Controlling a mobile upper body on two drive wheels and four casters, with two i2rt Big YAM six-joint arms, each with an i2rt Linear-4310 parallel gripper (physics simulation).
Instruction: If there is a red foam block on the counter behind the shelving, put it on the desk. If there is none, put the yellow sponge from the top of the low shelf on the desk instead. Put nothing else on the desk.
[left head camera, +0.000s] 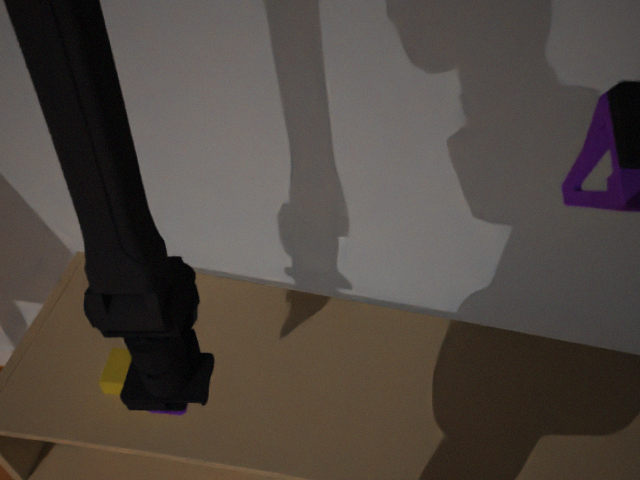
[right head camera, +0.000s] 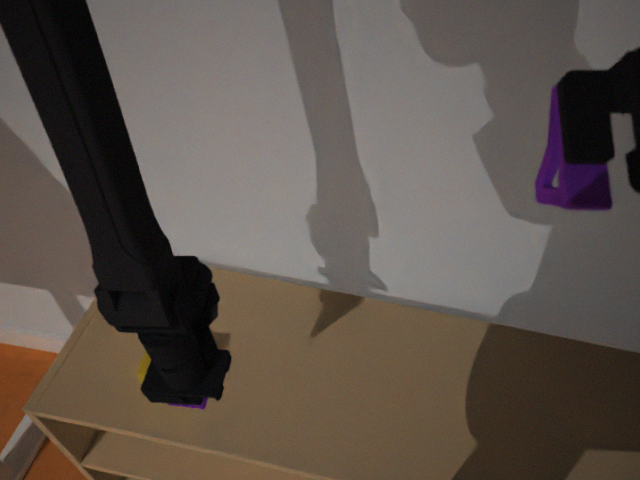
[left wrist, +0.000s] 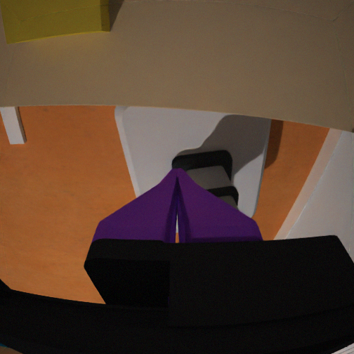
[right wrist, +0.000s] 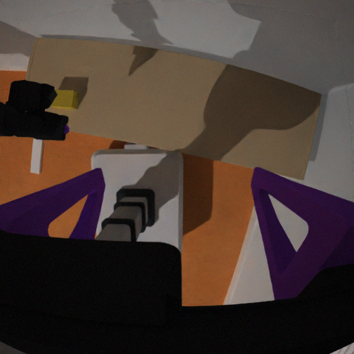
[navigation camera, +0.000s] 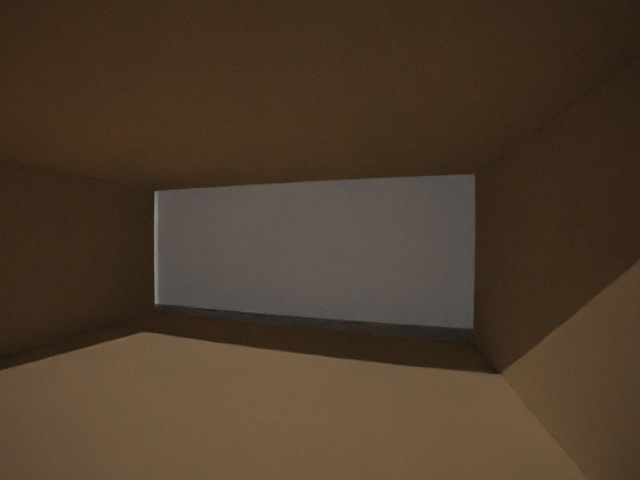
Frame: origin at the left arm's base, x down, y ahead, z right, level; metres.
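Seen in the pictures: left gripper, fingertip midpoint: (left head camera: 181, 410) (right head camera: 203, 404); right gripper, fingertip midpoint: (left head camera: 633, 197) (right head camera: 617, 193).
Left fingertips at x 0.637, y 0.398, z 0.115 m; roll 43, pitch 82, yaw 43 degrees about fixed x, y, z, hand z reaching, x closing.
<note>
A point is followed by its place in that frame.
A yellow sponge (left head camera: 114, 372) @[y 0.517, x 0.755, z -0.012 m] (right head camera: 144, 367) @[y 0.513, x 0.755, z -0.022 m] (left wrist: 57, 20) (right wrist: 66, 99) lies on top of the low shelf (left head camera: 310, 387) @[y 0.504, x 0.800, z 0.324 m] (right head camera: 336, 387) @[y 0.504, x 0.800, z 0.319 m] (left wrist: 225, 65) (right wrist: 150, 100), near the end at the left of the picture in the head views. The left arm partly covers it there. My left gripper (left head camera: 168, 411) @[y 0.398, x 0.637, z 0.115 m] (right head camera: 187, 404) @[y 0.398, x 0.637, z 0.115 m] (left wrist: 176, 176) (right wrist: 68, 129) is shut with nothing between its fingers, beside the sponge and apart from it in the left wrist view. My right gripper (right wrist: 177, 175) is open and empty, far from the sponge. No red foam block, counter or desk shows.
A pale wall (left head camera: 217, 155) @[y 0.784, x 0.495, z 0.144 m] (right head camera: 232, 155) @[y 0.788, x 0.495, z 0.120 m] stands behind the shelf. The white robot base (left wrist: 155, 135) (right wrist: 105, 162) stands at its front on the orange floor (left wrist: 60, 200) (right wrist: 210, 200). The navigation view looks into a wooden shelf compartment (navigation camera: 284, 403) @[y 0.550, x 1.331, z 0.189 m], open at the back.
</note>
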